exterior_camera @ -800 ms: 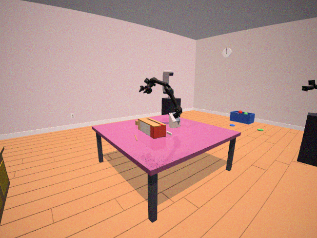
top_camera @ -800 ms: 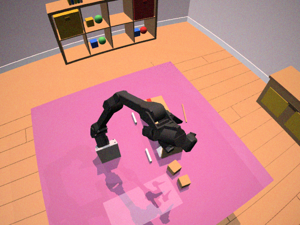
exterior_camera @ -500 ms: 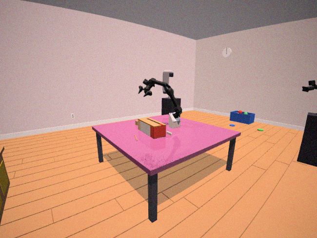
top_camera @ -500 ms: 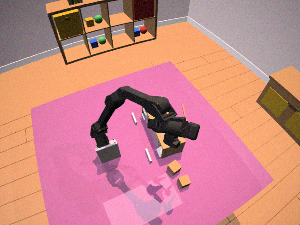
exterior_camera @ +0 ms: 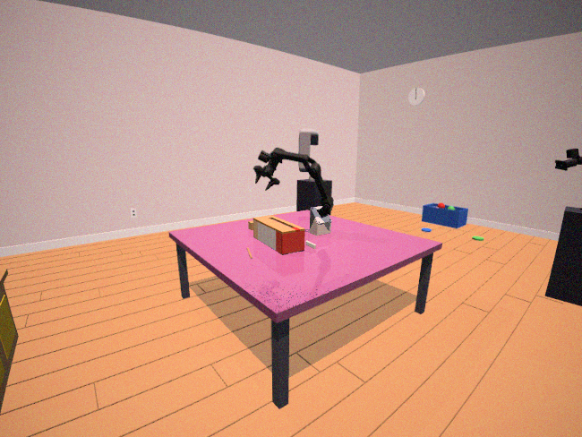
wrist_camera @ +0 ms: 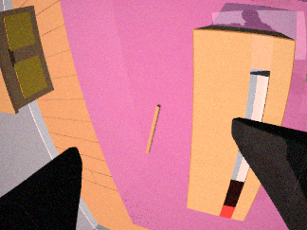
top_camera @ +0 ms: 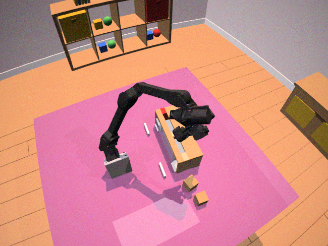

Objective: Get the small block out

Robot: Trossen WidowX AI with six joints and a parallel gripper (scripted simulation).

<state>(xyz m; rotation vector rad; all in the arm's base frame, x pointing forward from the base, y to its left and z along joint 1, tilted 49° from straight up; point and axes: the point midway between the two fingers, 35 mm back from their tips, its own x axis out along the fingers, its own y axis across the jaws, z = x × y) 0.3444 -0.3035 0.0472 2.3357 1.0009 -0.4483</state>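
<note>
The tan block lies 24 cm below my gripper tip, 16 cm to the left of it and 3 cm behind it. From my gripper tip the other things lie so: thin stick (32 cm below, 22 cm ahead, 20 cm to the left); then long wooden box (27 cm below, 16 cm to the left, 4 cm behind).
</note>
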